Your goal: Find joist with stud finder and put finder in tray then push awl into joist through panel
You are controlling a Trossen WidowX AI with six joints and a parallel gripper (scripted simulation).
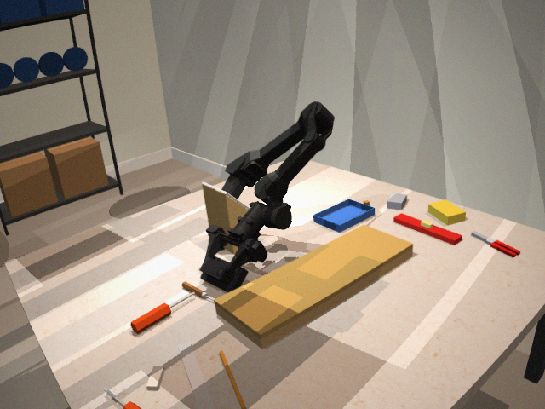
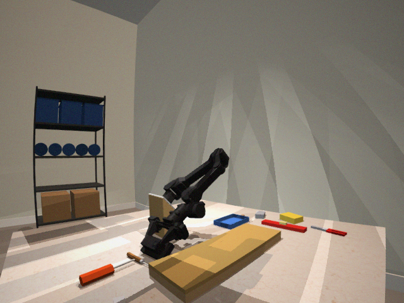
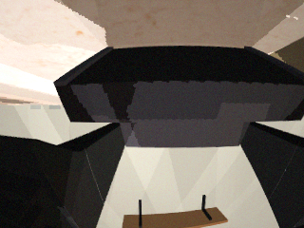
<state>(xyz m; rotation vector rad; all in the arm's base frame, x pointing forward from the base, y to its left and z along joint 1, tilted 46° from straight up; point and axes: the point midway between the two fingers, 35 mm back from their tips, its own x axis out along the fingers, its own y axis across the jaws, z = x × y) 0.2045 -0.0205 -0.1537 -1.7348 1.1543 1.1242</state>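
Now: the stud finder 10 mm ahead of my gripper tip and 10 mm below it. From my gripper tip the other things lie so: pencil (320 mm ahead, 120 mm to the right, 60 mm below); then ruler (310 mm ahead, 190 mm to the right, 60 mm below); then awl (10 mm ahead, 50 mm to the right, 60 mm below).
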